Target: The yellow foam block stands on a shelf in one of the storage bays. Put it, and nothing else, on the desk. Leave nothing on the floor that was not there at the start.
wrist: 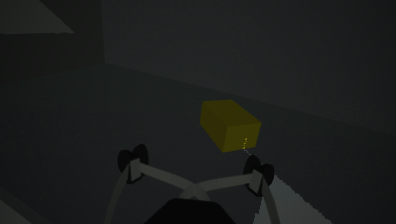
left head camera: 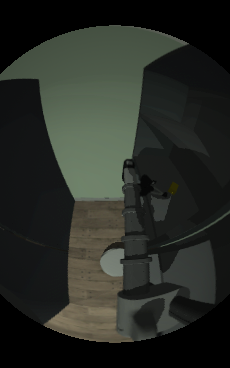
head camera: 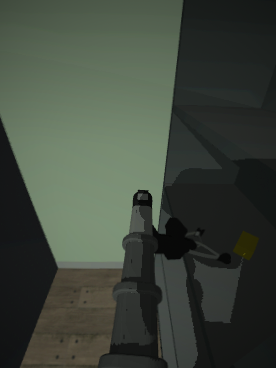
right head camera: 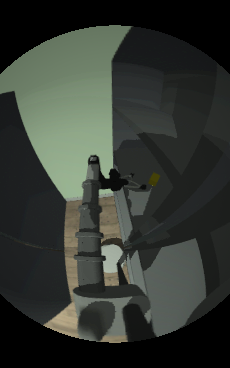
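Seen in the pictures: gripper, fingertip midpoint: [wrist: 196, 162] [left head camera: 160, 187] [head camera: 215, 244] [right head camera: 139, 180]; robot's base, origin of the base link: [left head camera: 115, 261] [right head camera: 109, 257].
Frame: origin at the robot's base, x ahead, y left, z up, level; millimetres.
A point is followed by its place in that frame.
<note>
The yellow foam block [head camera: 246, 245] @(x 528, y -395, z 1008 mm) [left head camera: 173, 188] @(x 523, y -394, z 1008 mm) [right head camera: 154, 179] @(x 524, y -400, z 1008 mm) [wrist: 230, 126] @(x 531, y -364, z 1008 mm) rests on a dark shelf surface [head camera: 215, 205] @(x 820, y -385, z 963 mm) inside the bay on the right of the head view. My gripper [head camera: 212, 245] @(x 542, y -288, z 989 mm) [right head camera: 137, 181] @(x 542, y -288, z 989 mm) [wrist: 196, 162] @(x 542, y -288, z 989 mm) is open, with a wide gap between its fingertips and nothing between them. It reaches sideways from the arm's end into the bay. In the wrist view the block lies beyond the fingertips, right of the middle, nearer the line of the right fingertip, and apart from both. The desk does not show in these views.
The bay's side and back walls [wrist: 240, 50] @(x 612, y -616, z 1077 mm) enclose the block. The arm [head camera: 138, 270] @(x 274, y 0, z 1228 mm) runs along the bay's front edge. A dark unit [head camera: 17, 240] @(x 745, y 767, z 666 mm) stands on the left. Wooden floor [head camera: 70, 310] @(x 651, y 532, z -27 mm) shows between, with a pale green wall [head camera: 95, 140] @(x 1043, y 291, z 1217 mm) at the far end. A white round object [left head camera: 112, 262] @(x -7, y 45, z 187 mm) is low beside the arm.
</note>
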